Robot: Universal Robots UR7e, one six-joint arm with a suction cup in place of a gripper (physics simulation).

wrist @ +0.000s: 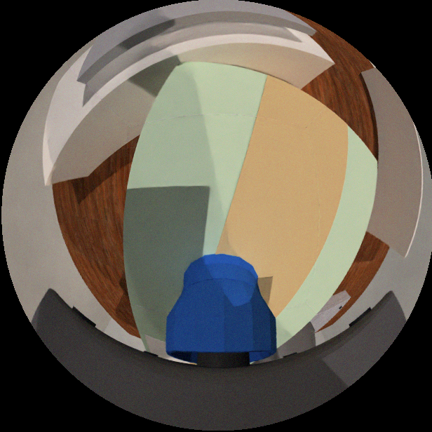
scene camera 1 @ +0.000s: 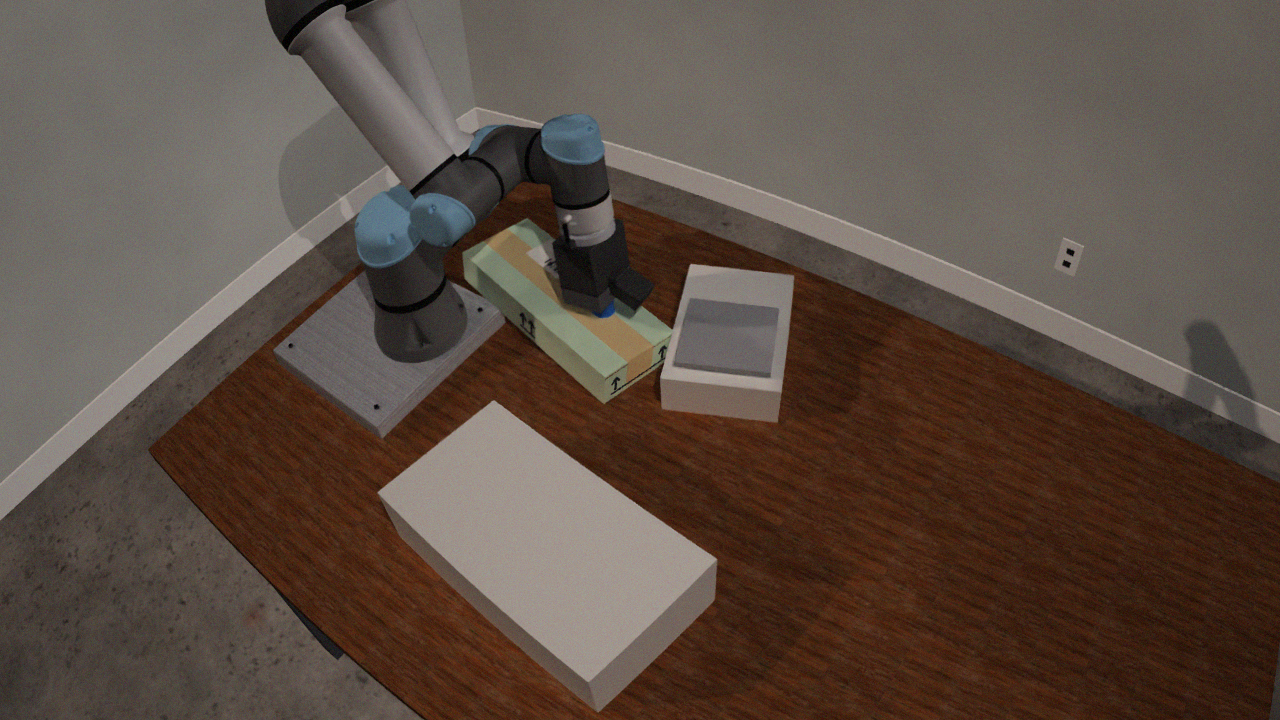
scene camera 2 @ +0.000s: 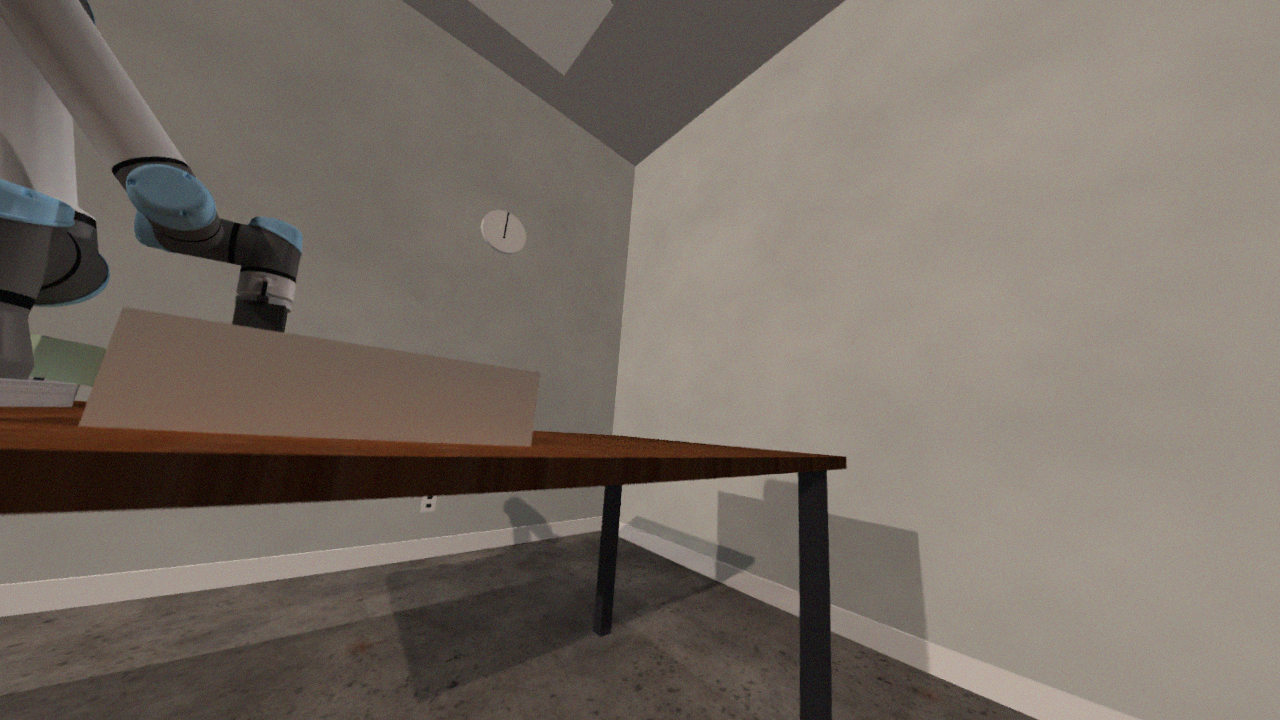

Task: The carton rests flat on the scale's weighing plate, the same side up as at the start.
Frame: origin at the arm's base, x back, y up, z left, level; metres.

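Seen in the pictures: hand at its tool point: [scene camera 1: 603, 317]; arm's base at its link origin: [scene camera 1: 421, 327].
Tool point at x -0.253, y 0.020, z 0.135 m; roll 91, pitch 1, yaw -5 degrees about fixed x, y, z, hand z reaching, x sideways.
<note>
Pixels of each thing's top centre, then the offset from my tool point to it. Level surfaces: height alone.
- white scale at its top centre: [scene camera 1: 732, 314] dx -0.169, dy +0.025, dz +0.073 m
- scale's grey weighing plate at its top centre: [scene camera 1: 729, 333] dx -0.183, dy +0.025, dz +0.035 m
- large white box at its top centre: [scene camera 1: 533, 527] [scene camera 2: 385, 359] dx -0.153, dy +0.045, dz -0.362 m
- wooden table at its surface level: dy -0.053 m
The green carton [scene camera 1: 572, 353] [scene camera 2: 69, 358] [wrist: 295, 190], with an orange band along its top, is upright beside the robot base, arrows pointing up. Its near right end is against or very close to the white scale [scene camera 1: 716, 398] [wrist: 100, 135]; contact cannot be told. The scale's grey weighing plate [scene camera 1: 726, 338] bears nothing. My gripper's blue suction cup [scene camera 1: 605, 310] [wrist: 220, 260] is pressed on the carton's top, toward the scale end, beside the band's edge, and is shut on it. Whether the carton's underside touches the table is hard to tell. In scene camera 2 the cup is hidden.
A large white box [scene camera 1: 546, 546] [scene camera 2: 313, 385] [wrist: 397, 160] lies on the wooden table [scene camera 1: 939, 501] in front of the carton. The grey base plate [scene camera 1: 331, 358] is left of the carton. A wall [scene camera 1: 895, 107] stands behind the table.
</note>
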